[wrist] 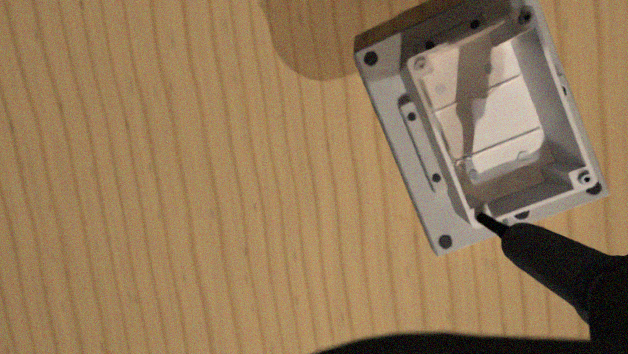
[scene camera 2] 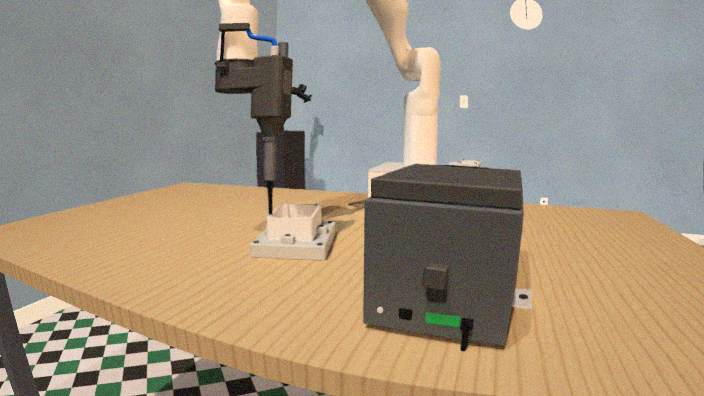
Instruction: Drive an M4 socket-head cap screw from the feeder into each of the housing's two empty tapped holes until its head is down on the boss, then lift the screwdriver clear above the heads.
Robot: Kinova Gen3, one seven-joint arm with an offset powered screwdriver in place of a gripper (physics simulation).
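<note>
The white open-topped housing sits on a grey fixture plate. My screwdriver points down, its thin black bit at the housing's near-left corner boss in the wrist view. The bit tip covers that boss, so its hole and any screw there are hidden. The lower-right boss shows a dark centre inside a ring. The upper-left boss looks pale, and the upper-right boss is in shadow. The dark grey feeder box stands at the front right in the scene view.
The wooden table carries the fixture and the feeder. A small metal tab with a dark hole sticks out beside the feeder. The arm's white base column rises behind the feeder. Small clamps flank the housing on the plate.
</note>
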